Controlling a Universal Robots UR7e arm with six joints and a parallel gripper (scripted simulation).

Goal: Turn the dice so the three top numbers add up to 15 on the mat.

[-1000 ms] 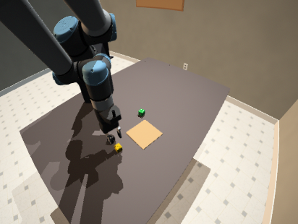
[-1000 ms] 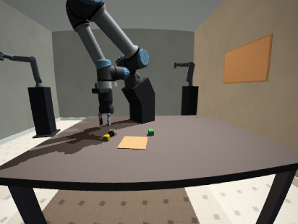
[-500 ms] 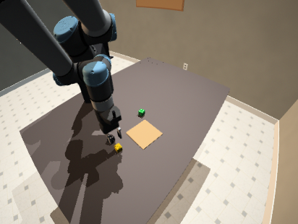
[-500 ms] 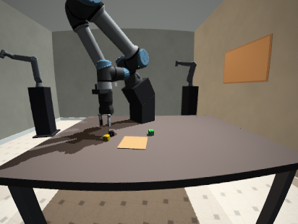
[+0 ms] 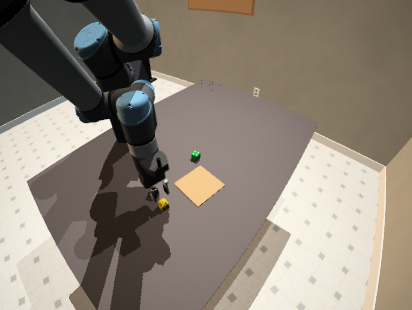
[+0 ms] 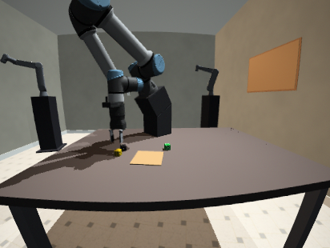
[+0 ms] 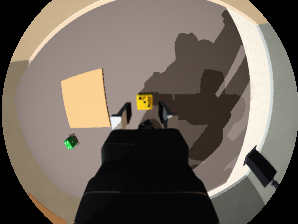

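My hand is 70 mm above the yellow die. Also, from my hand: black die (60 mm behind, 30 mm to the left, 70 mm below); green die (270 mm to the left, 70 mm below); tan mat (80 mm ahead, 140 mm to the left, 90 mm below).
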